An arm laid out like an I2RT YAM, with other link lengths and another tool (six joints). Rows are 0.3 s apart.
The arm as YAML. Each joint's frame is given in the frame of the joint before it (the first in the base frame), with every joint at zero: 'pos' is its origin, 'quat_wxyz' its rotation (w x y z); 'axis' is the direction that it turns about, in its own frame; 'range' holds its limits. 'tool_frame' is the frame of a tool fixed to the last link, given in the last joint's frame.
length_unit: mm
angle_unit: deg
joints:
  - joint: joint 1
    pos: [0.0, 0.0, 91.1]
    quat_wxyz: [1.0, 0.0, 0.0, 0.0]
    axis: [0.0, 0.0, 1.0]
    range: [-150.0, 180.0]
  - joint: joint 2
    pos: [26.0, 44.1, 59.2]
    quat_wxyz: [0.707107, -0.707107, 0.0, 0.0]
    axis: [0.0, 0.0, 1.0]
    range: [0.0, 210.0]
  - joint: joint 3
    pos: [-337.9, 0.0, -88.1]
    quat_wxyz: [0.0, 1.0, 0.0, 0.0]
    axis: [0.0, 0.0, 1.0]
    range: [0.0, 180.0]
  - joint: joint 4
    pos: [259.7, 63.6, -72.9]
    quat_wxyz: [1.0, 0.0, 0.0, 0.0]
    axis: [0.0, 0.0, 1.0]
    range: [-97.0, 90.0]
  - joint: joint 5
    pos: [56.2, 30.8, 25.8]
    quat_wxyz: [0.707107, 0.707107, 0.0, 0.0]
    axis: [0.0, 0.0, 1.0]
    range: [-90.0, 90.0]
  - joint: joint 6
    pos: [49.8, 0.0, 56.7]
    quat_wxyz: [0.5, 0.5, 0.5, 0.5]
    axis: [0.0, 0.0, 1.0]
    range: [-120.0, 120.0]
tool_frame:
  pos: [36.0, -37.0, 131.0]
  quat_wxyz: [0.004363, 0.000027, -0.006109, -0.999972]
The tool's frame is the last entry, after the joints.
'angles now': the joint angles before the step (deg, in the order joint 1, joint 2, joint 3, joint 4, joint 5, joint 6). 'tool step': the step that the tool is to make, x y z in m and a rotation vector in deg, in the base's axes. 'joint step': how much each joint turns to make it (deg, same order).
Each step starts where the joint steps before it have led.
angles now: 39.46 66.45 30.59 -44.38 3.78 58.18
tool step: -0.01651 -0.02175 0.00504 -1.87 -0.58 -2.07
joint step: -0.08 -5.10 -1.41 -4.57 2.11 1.68
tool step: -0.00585 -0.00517 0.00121 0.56 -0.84 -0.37
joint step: 0.08 -2.81 -0.70 -1.15 0.17 0.43
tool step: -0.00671 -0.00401 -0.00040 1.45 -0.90 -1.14
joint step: -0.09 -3.17 -0.88 -0.79 -0.35 1.14
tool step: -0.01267 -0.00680 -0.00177 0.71 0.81 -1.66
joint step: 0.09 -2.81 -0.79 -2.37 -0.70 1.93
